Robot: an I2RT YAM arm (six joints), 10 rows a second.
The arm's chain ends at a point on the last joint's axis. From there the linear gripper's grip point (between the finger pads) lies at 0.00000 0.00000 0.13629 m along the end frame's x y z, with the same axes.
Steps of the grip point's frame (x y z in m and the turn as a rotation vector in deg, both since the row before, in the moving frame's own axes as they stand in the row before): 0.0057 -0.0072 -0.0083 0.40 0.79 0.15; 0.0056 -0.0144 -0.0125 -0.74 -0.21 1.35; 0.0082 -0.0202 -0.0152 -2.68 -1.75 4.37; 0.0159 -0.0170 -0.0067 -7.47 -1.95 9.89; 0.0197 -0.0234 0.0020 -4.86 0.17 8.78
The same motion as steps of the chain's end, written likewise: 0.0038 -0.0063 -0.0083 0.40 0.79 0.15; 0.0061 -0.0162 -0.0125 -0.74 -0.21 1.35; 0.0126 -0.0264 -0.0150 -2.68 -1.75 4.37; 0.0220 -0.0342 -0.0055 -7.47 -1.95 9.89; 0.0202 -0.0349 0.0025 -4.86 0.17 8.78
